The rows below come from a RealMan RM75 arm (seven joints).
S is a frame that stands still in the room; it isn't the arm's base.
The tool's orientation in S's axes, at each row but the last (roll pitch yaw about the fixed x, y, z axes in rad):
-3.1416, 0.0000, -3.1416
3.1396, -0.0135, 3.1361
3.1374, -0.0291, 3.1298
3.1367, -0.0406, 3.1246
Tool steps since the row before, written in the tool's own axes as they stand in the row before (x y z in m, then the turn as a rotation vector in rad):
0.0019, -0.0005, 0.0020, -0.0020, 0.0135, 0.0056
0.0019, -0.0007, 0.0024, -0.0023, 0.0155, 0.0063
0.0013, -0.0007, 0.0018, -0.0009, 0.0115, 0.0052
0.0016, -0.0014, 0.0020, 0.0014, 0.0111, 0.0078
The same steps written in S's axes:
-0.0019, -0.0005, -0.0020, 0.0020, 0.0135, -0.0056
-0.0019, -0.0007, -0.0024, 0.0023, 0.0155, -0.0063
-0.0014, -0.0007, -0.0018, 0.0009, 0.0115, -0.0052
-0.0017, -0.0014, -0.0019, -0.0015, 0.0112, -0.0077

